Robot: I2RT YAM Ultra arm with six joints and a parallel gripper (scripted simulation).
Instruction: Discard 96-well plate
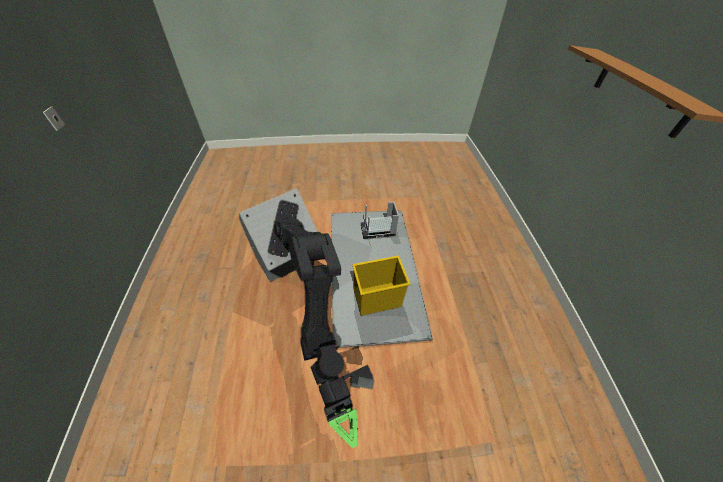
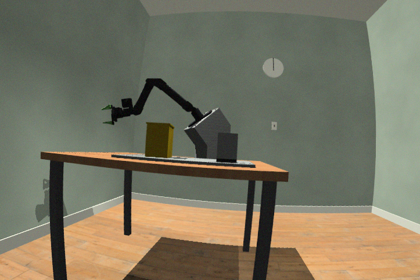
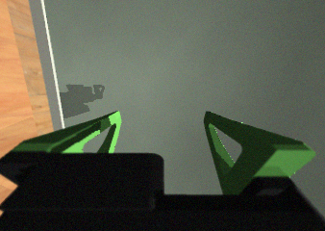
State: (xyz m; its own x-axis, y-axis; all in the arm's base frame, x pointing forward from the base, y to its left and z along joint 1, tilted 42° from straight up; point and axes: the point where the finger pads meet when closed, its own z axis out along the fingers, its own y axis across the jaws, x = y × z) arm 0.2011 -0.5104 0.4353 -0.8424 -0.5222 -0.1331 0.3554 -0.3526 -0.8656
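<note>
Now: hand 140 mm short of the yellow plastics bin, 510 mm to the right of it and 160 mm above it.
</note>
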